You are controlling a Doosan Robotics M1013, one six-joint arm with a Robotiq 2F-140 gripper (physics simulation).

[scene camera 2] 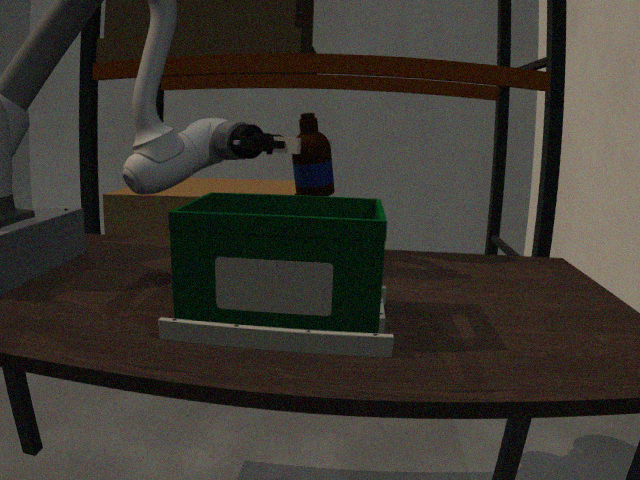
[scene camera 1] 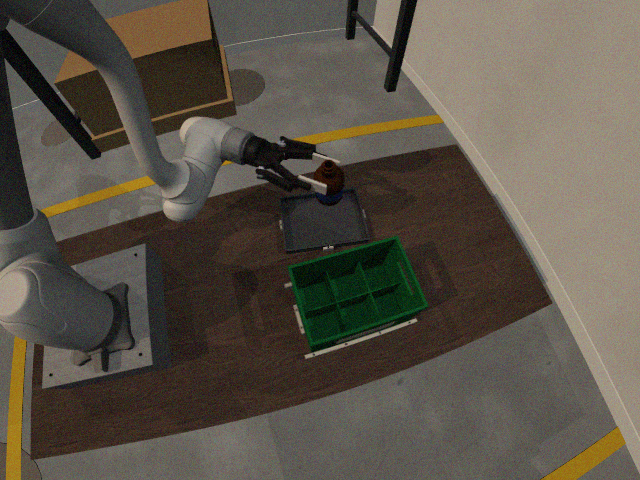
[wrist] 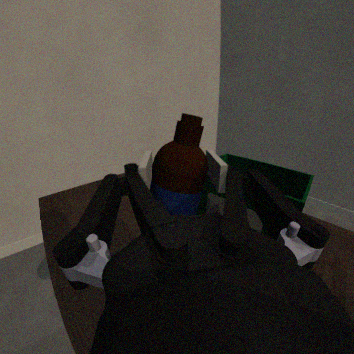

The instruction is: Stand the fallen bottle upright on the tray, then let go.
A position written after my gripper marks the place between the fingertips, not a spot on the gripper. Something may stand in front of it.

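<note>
Scene camera 1 gives me my gripper [scene camera 1: 333, 177] together with a brown bottle [scene camera 1: 328, 173]. In scene camera 2 I find the bottle [scene camera 2: 313, 172], and my gripper [scene camera 2: 315, 146] is there too. The wrist view shows my gripper [wrist: 178, 160] as well, along with the bottle [wrist: 179, 169].
</note>
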